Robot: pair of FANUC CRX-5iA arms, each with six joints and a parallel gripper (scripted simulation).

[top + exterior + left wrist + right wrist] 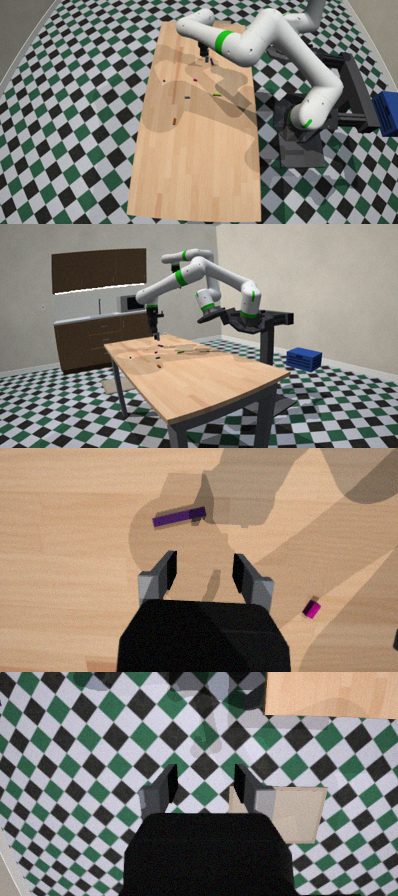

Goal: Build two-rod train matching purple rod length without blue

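Right now my left hand is 14 cm to the right of the magenta rod, 7 cm above it and 6 cm short of it. Also, from my left hand: lime rod (24 cm to the left, 9 cm behind, 7 cm below); then purple rod (7 cm below, 4 cm behind, 3 cm to the right); then grey rod (28 cm to the left, 10 cm ahead, 7 cm below).
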